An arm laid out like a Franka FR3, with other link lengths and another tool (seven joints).
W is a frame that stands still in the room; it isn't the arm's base.
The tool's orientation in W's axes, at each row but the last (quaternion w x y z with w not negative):
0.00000, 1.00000, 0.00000, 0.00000
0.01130, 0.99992, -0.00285, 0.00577
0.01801, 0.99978, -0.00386, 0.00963
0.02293, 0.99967, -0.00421, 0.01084
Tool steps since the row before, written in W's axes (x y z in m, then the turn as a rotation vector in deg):
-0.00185, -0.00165, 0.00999, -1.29, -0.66, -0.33
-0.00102, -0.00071, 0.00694, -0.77, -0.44, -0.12
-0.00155, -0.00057, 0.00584, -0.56, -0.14, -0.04
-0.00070, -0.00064, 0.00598, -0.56, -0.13, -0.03
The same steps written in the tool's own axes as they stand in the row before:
-0.00185, 0.00165, -0.00999, -1.29, 0.66, 0.33
-0.00094, 0.00087, -0.00693, -0.77, 0.44, 0.12
-0.00143, 0.00079, -0.00584, -0.56, 0.14, 0.03
-0.00056, 0.00092, -0.00596, -0.56, 0.13, 0.02

